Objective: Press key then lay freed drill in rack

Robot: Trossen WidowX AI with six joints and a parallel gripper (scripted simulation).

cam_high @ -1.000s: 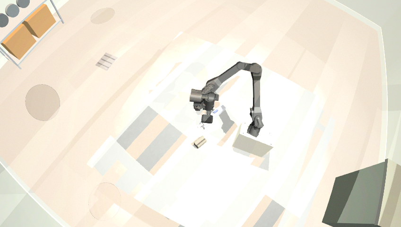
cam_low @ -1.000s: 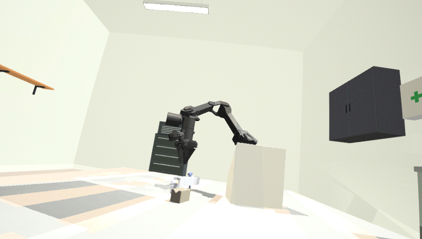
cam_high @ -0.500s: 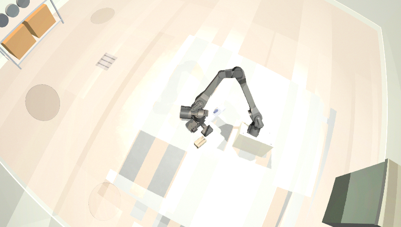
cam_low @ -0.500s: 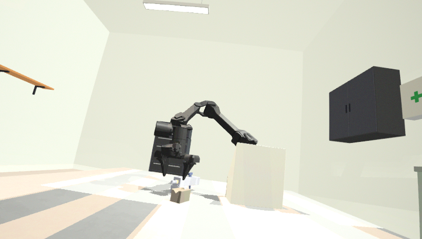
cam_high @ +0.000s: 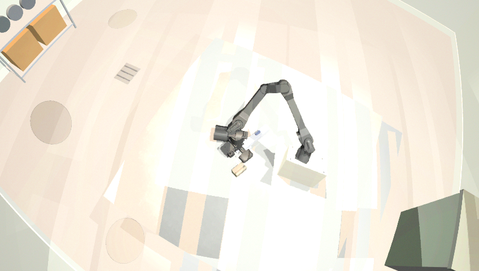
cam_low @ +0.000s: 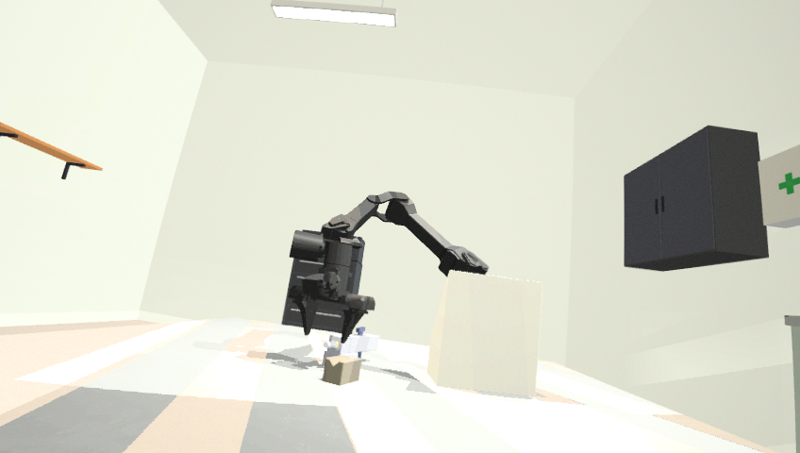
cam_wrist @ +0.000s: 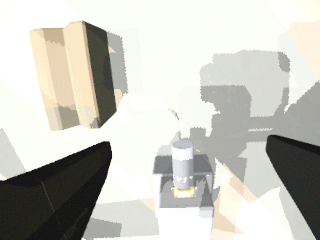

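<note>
The drill lies 60 mm to the right of my gripper tip, 20 mm behind it and 10 mm below it. The rest, counted from my gripper tip: blue key (150 mm to the right, 50 mm behind, 10 mm below); fixture (120 mm to the right, 40 mm behind, 20 mm below).
</note>
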